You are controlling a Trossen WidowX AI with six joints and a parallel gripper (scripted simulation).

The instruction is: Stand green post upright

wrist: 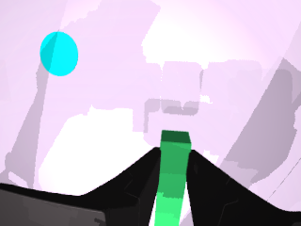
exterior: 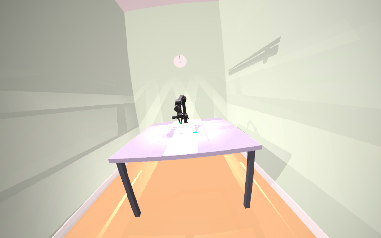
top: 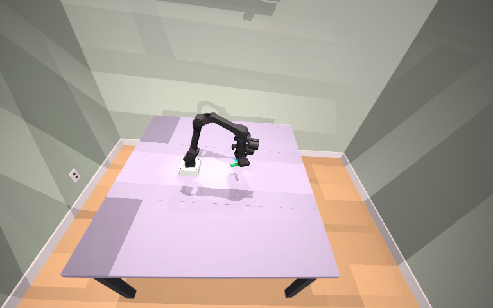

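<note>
The cyan circle lies 3 cm ahead of my gripper tip, 16 cm to the left of it and 13 cm below it. Also, from my gripper tip: green post: 2 cm behind.
</note>
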